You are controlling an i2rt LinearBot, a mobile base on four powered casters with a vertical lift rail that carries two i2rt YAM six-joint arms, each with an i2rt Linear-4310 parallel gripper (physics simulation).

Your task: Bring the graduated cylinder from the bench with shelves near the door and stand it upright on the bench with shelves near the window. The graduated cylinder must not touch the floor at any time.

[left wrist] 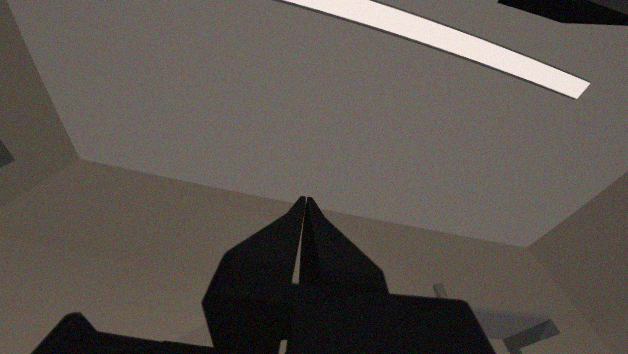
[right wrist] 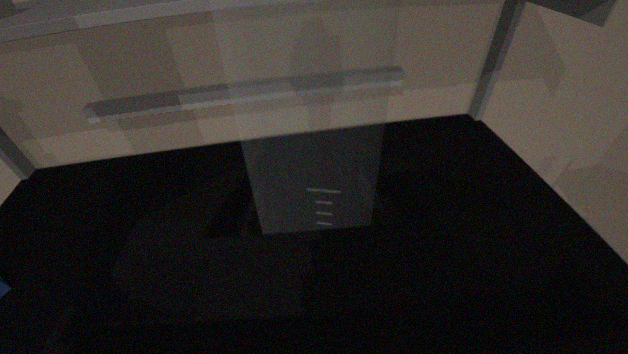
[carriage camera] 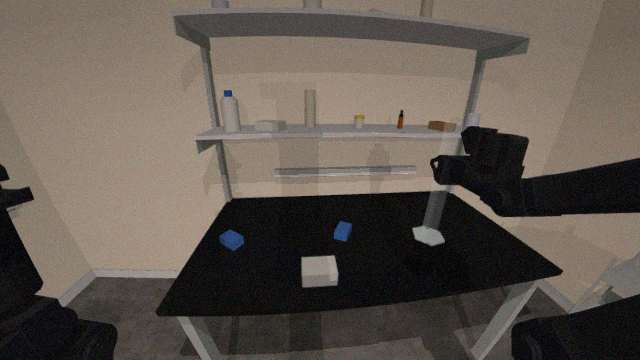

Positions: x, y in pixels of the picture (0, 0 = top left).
Scene:
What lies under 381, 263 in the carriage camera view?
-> A bench with shelves.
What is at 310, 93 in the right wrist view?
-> A graduated cylinder.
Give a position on a bench with shelves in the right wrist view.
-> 72, 221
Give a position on a graduated cylinder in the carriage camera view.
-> At 427, 233

